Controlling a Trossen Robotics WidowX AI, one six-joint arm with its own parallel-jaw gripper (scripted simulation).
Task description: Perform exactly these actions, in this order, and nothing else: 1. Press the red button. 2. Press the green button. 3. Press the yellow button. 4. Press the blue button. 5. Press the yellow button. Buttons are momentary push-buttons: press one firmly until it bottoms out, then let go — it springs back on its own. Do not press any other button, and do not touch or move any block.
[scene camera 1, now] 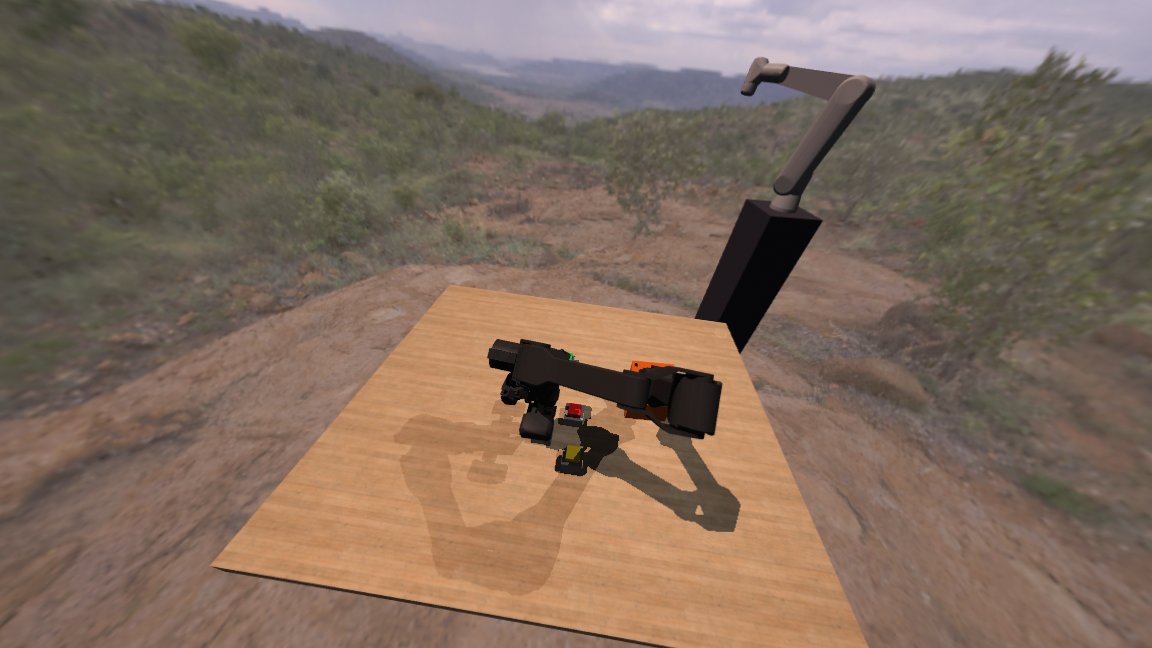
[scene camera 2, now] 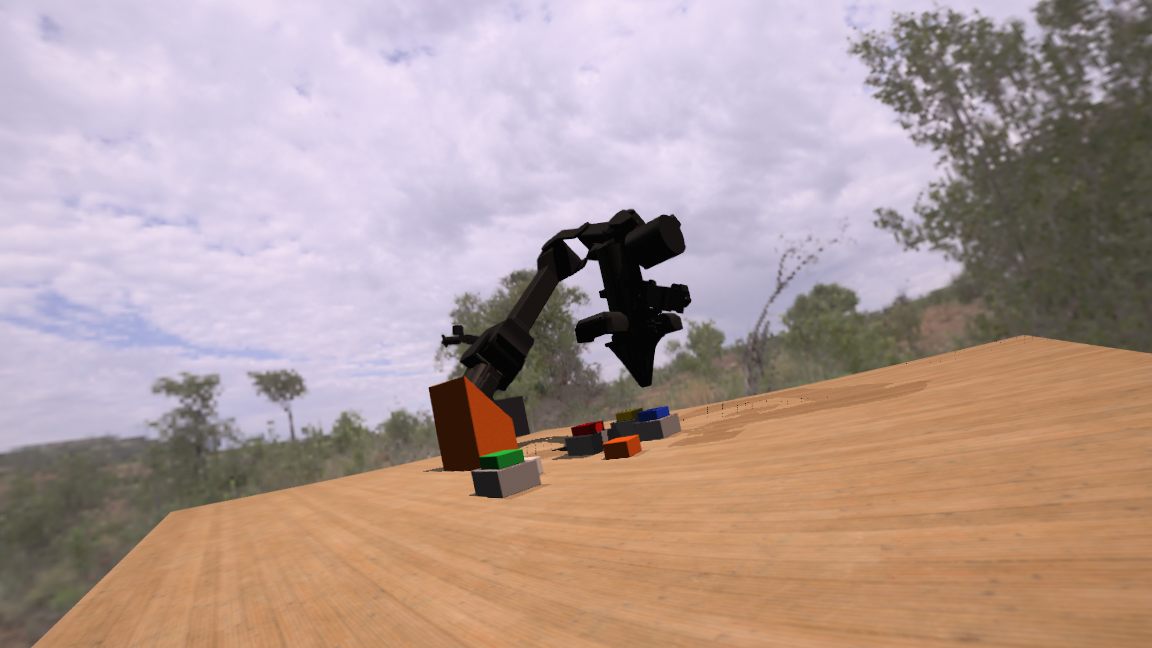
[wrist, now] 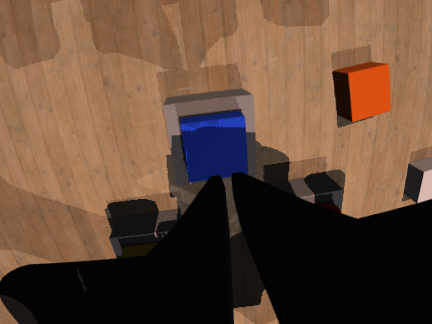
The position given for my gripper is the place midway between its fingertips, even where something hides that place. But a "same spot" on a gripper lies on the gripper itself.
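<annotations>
My gripper shows in scene camera 1 [543, 418]; scene camera 1 does not show the small orange block, which is hidden by my gripper. Scene camera 2 shows my gripper and the small orange block. The wrist view likewise shows the gripper and the block. On my gripper, [scene camera 2: 635, 348] and [wrist: 352, 220] are the same spot. On the small orange block, [wrist: 361, 91] and [scene camera 2: 624, 438] are the same spot.
</annotations>
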